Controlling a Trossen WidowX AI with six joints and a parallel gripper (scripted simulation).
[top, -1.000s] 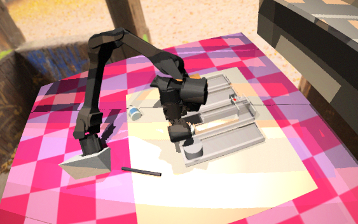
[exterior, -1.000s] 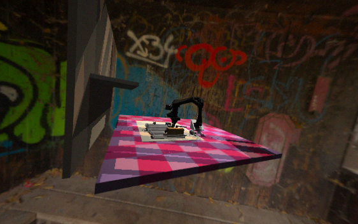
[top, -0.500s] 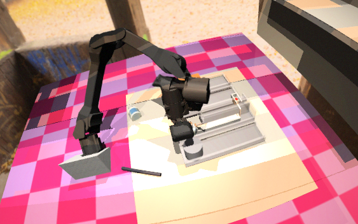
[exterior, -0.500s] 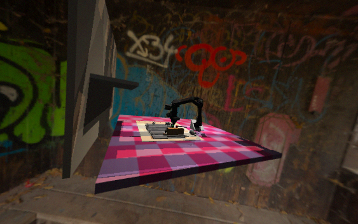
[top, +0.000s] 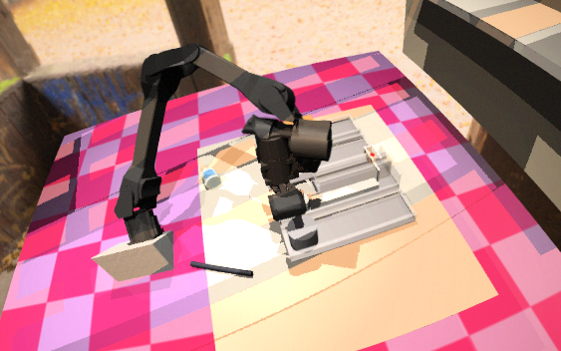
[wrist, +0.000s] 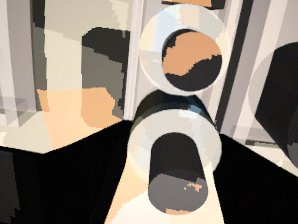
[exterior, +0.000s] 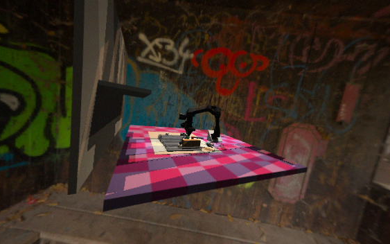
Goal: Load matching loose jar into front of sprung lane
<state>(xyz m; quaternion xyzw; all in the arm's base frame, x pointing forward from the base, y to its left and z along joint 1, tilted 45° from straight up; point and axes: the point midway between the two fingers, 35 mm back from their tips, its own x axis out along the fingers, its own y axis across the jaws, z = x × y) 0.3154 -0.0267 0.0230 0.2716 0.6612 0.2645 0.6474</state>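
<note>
The grey lane rack lies 15 cm ahead of my gripper tip, 3 cm to the left of it and 3 cm below it. Also, from my gripper tip: red part (22 cm ahead, 4 cm to the left, 3 cm above); then black rod (16 cm behind, 9 cm to the right, 4 cm below).
</note>
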